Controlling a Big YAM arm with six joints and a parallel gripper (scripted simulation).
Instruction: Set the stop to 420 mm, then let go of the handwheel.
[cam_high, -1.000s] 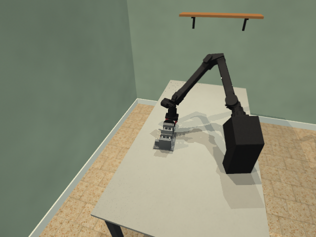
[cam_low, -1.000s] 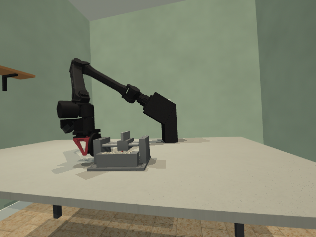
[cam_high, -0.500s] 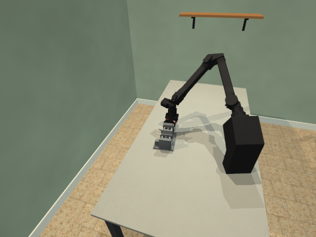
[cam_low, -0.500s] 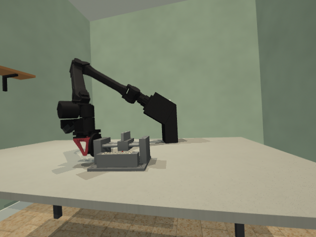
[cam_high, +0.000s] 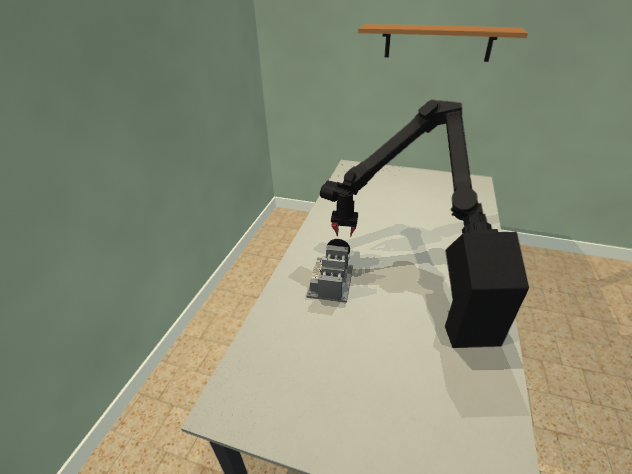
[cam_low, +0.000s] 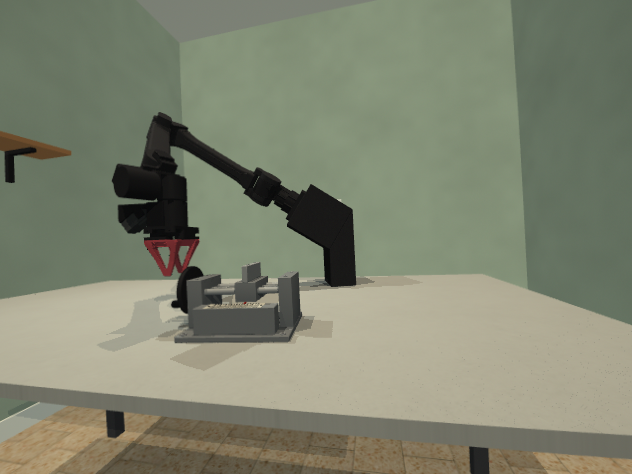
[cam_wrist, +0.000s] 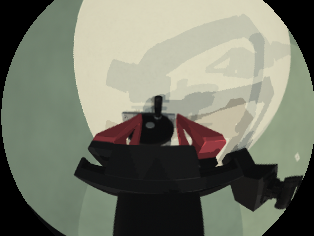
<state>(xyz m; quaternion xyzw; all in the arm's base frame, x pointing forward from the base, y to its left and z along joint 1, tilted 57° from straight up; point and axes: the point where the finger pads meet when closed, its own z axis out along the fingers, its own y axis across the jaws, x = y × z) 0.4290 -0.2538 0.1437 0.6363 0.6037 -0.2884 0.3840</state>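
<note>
The sliding stop block lies 50 mm ahead of my hand, 170 mm to the left of it and 20 mm below it.
</note>
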